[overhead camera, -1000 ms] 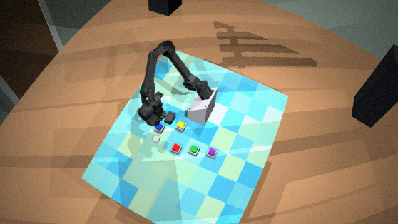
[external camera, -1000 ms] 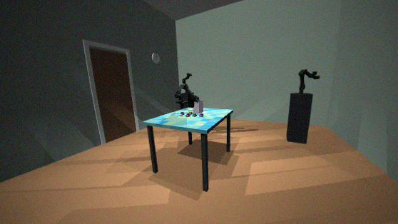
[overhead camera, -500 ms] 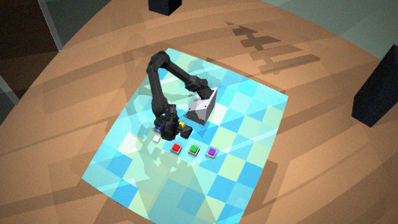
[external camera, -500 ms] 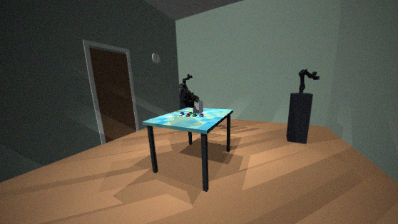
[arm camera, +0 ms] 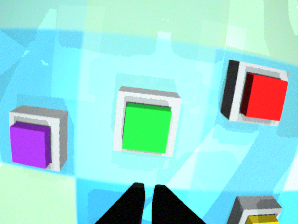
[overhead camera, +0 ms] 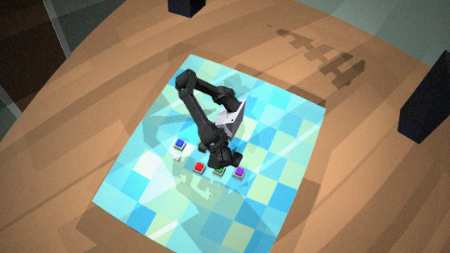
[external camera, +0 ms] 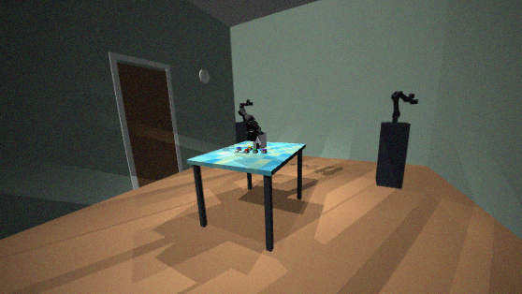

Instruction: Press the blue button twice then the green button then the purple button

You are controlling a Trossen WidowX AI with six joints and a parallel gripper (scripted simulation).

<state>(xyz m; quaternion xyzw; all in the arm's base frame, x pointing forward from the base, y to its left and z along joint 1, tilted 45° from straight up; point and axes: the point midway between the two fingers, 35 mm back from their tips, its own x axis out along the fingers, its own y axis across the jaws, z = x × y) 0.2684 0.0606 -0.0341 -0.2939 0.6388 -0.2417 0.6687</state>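
Right now my gripper tip is 90 mm above the green button. Also, from my gripper tip: yellow button (130 mm to the right, 90 mm below, 90 mm behind); red button (90 mm to the right, 90 mm below, 40 mm ahead); purple button (90 mm to the left, 90 mm below, 30 mm behind).
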